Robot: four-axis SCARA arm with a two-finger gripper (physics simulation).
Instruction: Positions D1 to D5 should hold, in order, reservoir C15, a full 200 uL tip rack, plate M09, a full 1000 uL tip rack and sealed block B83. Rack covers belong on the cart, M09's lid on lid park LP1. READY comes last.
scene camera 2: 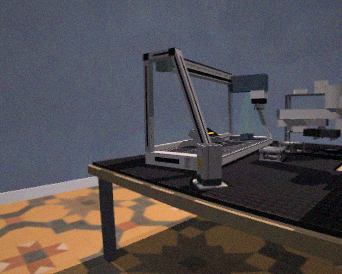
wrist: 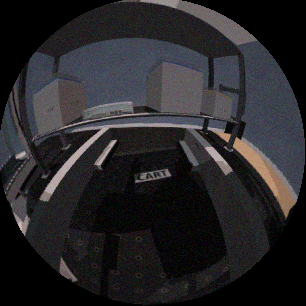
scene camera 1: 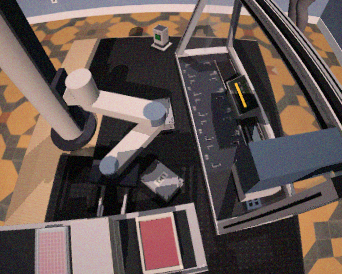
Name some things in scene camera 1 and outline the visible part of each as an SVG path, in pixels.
A red-topped tip rack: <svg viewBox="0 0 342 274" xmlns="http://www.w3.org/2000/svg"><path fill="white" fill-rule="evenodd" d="M173 212L135 218L143 274L156 274L183 269Z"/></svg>
